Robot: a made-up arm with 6 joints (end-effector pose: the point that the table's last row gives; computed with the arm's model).
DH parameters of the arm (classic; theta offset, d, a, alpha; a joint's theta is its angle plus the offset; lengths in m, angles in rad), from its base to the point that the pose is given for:
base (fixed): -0.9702 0 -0.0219 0
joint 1: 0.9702 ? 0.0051 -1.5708
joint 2: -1.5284 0 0.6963 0
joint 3: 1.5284 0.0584 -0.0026 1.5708
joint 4: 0 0.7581 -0.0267 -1.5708
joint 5: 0 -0.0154 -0.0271 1.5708
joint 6: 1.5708 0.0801 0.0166 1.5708
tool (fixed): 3.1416 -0.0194 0 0
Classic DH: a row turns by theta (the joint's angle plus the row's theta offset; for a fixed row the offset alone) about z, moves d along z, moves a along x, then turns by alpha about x.
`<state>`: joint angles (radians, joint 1 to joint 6).
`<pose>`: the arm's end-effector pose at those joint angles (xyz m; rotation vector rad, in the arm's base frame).
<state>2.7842 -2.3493 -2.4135 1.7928 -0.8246 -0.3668</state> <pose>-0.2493 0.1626 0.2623 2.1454 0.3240 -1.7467</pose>
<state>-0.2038 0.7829 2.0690 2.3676 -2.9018 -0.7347</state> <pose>0.6881 -0.0859 0.5322 -1.5208 -1.4878 0.7613</pose>
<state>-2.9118 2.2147 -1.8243 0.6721 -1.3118 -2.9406</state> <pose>-0.7742 -0.1304 1.0058 -2.5070 0.7464 -0.3054</pose>
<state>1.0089 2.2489 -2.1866 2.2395 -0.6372 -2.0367</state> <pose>0.3217 0.5510 1.0618 -1.7279 0.8077 0.2244</pose>
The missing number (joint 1, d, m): 0.7055
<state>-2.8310 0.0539 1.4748 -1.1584 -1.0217 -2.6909</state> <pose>-0.7954 -0.3780 1.4933 -0.2212 0.9659 -0.4166</pose>
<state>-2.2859 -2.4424 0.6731 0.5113 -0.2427 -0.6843</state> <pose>0.8377 0.9521 -0.0440 -0.0120 0.5730 2.5319</pose>
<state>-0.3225 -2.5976 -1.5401 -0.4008 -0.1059 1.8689</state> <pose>0.3504 -0.0496 -0.2570 -0.7583 1.6684 1.3426</pose>
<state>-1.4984 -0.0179 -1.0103 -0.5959 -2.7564 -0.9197</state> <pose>0.0316 0.5905 1.7290 0.5849 -2.5818 -1.1295</pose>
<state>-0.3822 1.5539 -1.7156 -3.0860 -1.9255 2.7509</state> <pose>0.6531 -0.1397 1.4089 1.6162 -2.1685 0.1055</pose>
